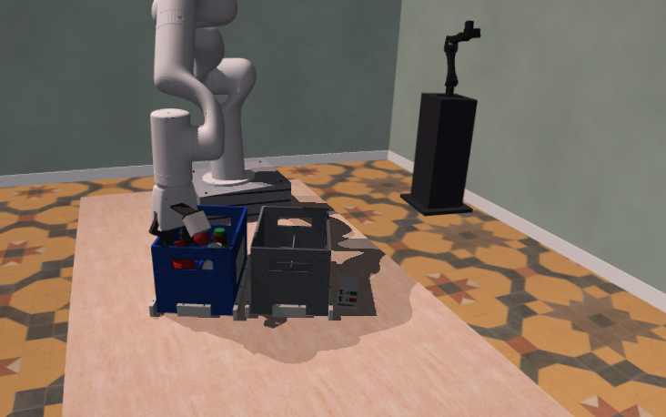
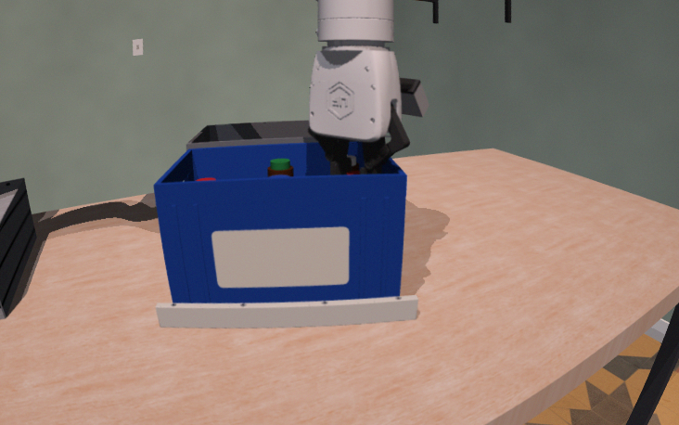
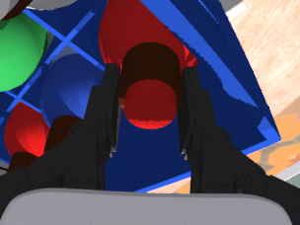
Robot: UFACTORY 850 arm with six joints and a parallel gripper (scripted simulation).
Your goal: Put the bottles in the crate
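My hand is 7 cm above the red-label bottle. From my hand the other things lie so: white-cap bottle (9 cm to the left, 7 cm below, 3 cm ahead); blue crate (7 cm to the left, 7 cm below, 7 cm behind); blue-capped bottle (8 cm behind, 7 cm below, 2 cm to the left).
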